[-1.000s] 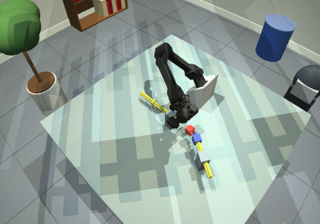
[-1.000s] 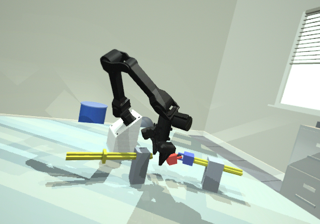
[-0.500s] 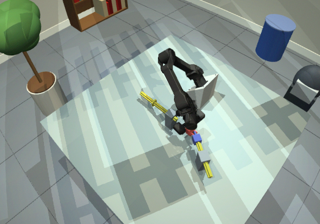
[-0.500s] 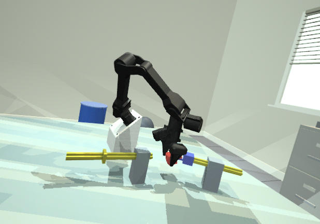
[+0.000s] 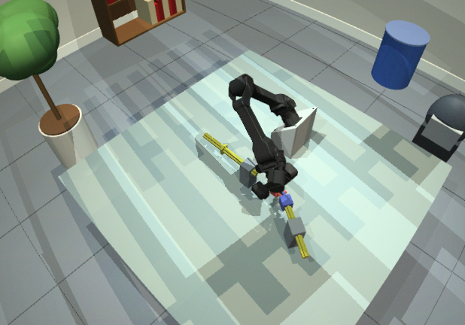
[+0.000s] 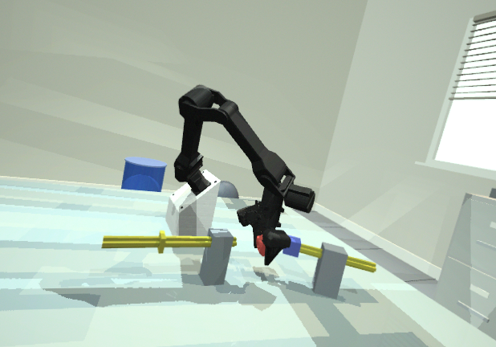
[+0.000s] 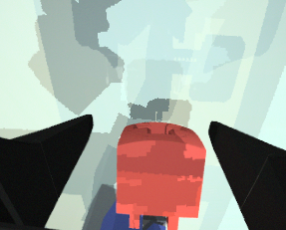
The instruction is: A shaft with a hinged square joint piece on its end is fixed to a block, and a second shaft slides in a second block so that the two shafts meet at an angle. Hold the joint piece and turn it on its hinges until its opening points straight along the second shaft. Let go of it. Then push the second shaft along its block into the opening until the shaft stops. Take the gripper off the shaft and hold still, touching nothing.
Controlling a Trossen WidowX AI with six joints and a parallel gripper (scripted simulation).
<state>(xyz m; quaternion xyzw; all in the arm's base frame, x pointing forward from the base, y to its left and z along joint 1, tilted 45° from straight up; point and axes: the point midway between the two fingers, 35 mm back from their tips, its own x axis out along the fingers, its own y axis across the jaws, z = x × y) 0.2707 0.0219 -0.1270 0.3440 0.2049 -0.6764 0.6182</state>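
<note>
The red joint piece is 30 mm above my gripper tip and 10 mm to the left of it.
</note>
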